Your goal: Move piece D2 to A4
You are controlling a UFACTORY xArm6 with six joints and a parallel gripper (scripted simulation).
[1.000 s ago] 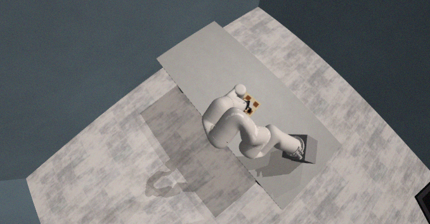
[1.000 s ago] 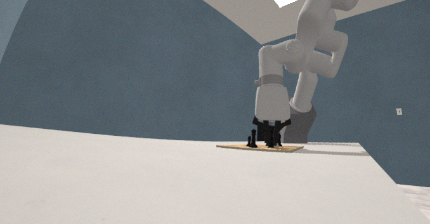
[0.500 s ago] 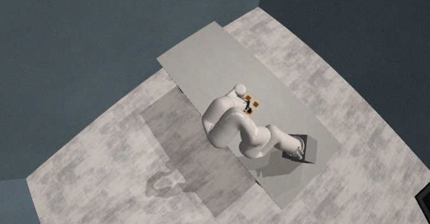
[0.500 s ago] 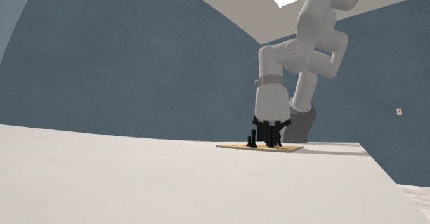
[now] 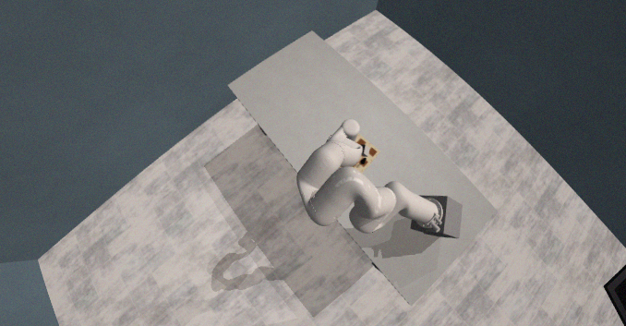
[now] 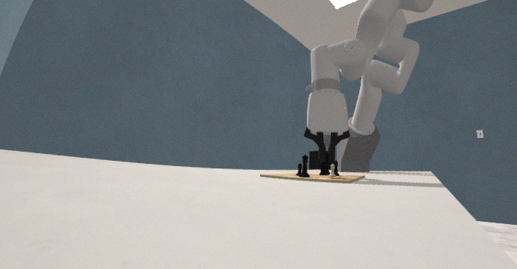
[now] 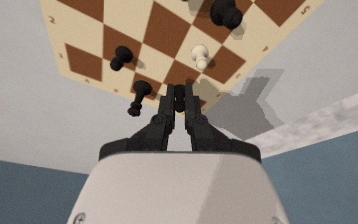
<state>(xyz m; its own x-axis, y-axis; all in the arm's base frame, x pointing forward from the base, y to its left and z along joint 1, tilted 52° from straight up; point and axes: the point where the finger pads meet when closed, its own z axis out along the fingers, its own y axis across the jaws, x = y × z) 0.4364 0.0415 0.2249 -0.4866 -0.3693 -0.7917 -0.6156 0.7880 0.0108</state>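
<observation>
Now: hand 4 cm past the white pawn, 4 cm above it and 1 cm to the left of it. Round my hand: chessboard 6 cm below, 5 cm to the right, 2 cm behind.
</observation>
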